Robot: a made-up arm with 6 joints. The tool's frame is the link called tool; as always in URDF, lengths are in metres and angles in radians. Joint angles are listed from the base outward. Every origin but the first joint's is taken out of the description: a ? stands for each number. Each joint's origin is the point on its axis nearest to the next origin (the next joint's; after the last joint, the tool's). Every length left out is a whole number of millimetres.
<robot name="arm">
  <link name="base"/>
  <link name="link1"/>
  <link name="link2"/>
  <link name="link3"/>
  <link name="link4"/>
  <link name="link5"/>
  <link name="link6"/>
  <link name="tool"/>
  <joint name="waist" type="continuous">
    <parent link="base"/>
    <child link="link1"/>
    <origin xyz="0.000 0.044 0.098" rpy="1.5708 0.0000 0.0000"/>
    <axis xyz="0 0 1"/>
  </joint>
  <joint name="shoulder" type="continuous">
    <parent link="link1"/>
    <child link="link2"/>
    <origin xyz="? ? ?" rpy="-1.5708 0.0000 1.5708"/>
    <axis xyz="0 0 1"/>
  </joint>
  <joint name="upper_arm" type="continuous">
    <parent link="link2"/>
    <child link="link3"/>
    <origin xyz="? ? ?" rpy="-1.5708 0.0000 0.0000"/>
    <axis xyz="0 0 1"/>
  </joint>
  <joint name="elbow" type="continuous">
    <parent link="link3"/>
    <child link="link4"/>
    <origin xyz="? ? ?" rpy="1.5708 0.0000 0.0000"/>
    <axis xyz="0 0 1"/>
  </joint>
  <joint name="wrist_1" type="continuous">
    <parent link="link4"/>
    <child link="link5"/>
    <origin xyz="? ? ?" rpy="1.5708 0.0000 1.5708"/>
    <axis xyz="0 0 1"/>
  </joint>
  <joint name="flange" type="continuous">
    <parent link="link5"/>
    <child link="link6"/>
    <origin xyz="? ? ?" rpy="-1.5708 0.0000 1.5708"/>
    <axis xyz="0 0 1"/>
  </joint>
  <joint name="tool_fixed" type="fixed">
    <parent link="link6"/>
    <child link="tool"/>
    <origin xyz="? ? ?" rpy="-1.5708 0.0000 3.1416"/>
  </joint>
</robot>
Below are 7 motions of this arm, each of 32 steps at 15 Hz.
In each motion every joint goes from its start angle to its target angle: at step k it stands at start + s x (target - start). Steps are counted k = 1, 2, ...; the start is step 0. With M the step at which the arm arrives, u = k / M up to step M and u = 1 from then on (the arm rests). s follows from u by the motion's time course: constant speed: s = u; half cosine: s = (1 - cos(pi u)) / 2; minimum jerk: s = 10 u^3 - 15 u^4 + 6 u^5.
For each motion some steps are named. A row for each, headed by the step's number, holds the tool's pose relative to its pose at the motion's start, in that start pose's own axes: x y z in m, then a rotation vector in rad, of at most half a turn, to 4 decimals.
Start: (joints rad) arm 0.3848 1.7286 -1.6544 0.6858 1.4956 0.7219
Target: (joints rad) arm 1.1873 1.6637 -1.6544 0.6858 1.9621 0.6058
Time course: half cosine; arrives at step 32
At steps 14, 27, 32:
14: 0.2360 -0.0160 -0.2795 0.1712 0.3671 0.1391
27: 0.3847 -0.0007 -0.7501 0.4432 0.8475 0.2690
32: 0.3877 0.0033 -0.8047 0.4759 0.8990 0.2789

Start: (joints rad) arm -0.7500 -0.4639 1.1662 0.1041 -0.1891 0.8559
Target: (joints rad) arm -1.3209 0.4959 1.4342 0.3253 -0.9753 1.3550
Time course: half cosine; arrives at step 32
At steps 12, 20, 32:
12: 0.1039 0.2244 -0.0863 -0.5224 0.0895 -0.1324
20: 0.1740 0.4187 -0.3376 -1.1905 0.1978 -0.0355
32: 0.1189 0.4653 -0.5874 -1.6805 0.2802 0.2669

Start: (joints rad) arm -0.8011 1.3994 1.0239 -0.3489 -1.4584 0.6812
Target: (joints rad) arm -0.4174 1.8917 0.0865 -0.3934 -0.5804 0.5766
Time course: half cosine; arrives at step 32
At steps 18, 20, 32:
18: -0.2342 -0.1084 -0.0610 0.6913 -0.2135 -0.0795
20: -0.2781 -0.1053 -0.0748 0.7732 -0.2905 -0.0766
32: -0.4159 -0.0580 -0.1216 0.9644 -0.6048 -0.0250

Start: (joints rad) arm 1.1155 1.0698 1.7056 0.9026 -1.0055 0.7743
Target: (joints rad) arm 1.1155 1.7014 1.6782 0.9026 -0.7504 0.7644
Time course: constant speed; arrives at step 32
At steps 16, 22, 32:
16: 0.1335 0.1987 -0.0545 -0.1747 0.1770 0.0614
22: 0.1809 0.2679 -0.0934 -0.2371 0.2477 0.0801
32: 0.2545 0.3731 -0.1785 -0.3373 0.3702 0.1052

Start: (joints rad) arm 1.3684 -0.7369 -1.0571 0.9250 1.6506 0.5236
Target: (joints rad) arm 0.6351 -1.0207 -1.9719 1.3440 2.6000 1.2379
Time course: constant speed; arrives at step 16
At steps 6, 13, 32:
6: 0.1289 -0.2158 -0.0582 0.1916 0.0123 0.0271
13: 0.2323 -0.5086 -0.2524 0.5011 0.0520 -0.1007
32: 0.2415 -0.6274 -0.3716 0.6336 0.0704 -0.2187

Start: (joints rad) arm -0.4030 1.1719 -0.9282 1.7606 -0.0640 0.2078
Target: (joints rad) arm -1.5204 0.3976 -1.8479 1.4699 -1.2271 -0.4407
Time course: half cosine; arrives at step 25
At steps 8, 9, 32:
8: 0.0674 -0.3141 -0.2320 0.2918 0.2676 -0.3933
9: 0.0839 -0.3771 -0.3040 0.3612 0.3499 -0.4699
32: 0.2902 -0.5294 -1.3237 0.8312 1.7494 -0.9915

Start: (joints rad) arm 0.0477 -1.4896 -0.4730 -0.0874 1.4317 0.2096
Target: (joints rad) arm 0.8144 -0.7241 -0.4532 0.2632 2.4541 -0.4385
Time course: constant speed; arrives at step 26
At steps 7, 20, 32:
7: -0.0067 0.1478 -0.0707 0.0454 0.3565 0.5509
20: -0.3532 0.4696 -0.2731 -0.1794 1.0000 1.5608
32: -0.6371 0.5137 -0.3814 -0.4161 1.2889 1.9851

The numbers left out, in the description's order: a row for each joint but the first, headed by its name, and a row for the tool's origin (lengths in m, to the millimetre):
shoulder: -0.410 -0.093 0.000
upper_arm: 0.104 0.362 0.000
elbow: -0.044 -0.129 0.000
wrist_1: 0.263 -0.054 0.000
flange: -0.009 -0.070 0.000
tool: -0.062 -0.293 0.000

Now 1 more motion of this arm.
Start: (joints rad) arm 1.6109 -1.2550 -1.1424 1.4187 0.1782 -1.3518
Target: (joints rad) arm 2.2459 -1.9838 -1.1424 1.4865 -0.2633 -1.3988
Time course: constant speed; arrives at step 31
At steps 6, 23, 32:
6: 0.0839 -0.1368 -0.0035 0.1579 0.0610 0.1320
23: 0.4529 -0.4028 -0.0601 0.4880 0.3052 0.5248
32: 0.6670 -0.4408 -0.0877 0.5731 0.4515 0.7085

